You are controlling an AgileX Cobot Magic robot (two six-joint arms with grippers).
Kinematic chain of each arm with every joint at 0, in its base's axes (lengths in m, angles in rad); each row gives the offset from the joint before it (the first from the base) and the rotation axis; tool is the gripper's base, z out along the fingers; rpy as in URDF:
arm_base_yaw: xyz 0 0 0.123 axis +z
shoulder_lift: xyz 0 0 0 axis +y
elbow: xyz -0.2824 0 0.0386 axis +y
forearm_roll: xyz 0.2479 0 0.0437 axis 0.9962 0 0.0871
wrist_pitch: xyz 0 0 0 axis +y
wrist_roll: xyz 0.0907 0 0.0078 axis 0.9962 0 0.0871
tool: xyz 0 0 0 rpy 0 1.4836 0
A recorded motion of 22 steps. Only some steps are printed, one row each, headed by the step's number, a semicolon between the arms.
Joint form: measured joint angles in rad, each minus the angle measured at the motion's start. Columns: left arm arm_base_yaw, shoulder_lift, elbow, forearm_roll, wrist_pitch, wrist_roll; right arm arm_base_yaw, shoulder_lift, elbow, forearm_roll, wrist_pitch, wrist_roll.
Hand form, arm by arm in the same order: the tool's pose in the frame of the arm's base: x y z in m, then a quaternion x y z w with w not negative. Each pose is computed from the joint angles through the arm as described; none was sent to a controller.
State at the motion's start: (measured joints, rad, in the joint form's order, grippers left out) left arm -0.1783 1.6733 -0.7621 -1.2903 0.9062 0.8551; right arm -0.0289 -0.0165 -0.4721 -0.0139 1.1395 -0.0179
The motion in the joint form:
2: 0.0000 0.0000 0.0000 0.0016 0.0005 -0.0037; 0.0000 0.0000 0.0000 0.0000 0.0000 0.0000
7: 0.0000 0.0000 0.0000 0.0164 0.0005 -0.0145; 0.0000 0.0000 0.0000 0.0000 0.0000 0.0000
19: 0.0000 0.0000 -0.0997 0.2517 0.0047 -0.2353; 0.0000 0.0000 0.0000 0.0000 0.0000 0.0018
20: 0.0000 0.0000 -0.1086 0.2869 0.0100 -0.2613; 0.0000 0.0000 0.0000 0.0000 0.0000 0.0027
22: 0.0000 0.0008 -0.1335 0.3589 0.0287 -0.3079; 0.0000 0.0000 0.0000 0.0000 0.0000 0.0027
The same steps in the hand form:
2: 0.2605 -0.1170 0.1762 0.03834 0.89395 -0.43823 0.08567; -0.0078 -0.0009 0.2631 0.00532 0.87584 -0.01822 0.48223
7: 0.2598 -0.1166 0.1755 0.03917 0.89603 -0.43468 0.08155; -0.0078 -0.0009 0.2631 0.00532 0.87584 -0.01822 0.48223
19: 0.2716 -0.1120 0.1860 0.04533 0.92259 -0.37893 0.05639; -0.0078 -0.0009 0.2631 0.00611 0.87583 -0.01779 0.48224
20: 0.2719 -0.1109 0.1864 0.04811 0.92643 -0.36992 0.05074; -0.0078 -0.0009 0.2631 0.00650 0.87583 -0.01757 0.48225
22: 0.2734 -0.1090 0.1888 0.05835 0.93319 -0.35229 0.04055; -0.0078 -0.0009 0.2631 0.00650 0.87583 -0.01757 0.48225

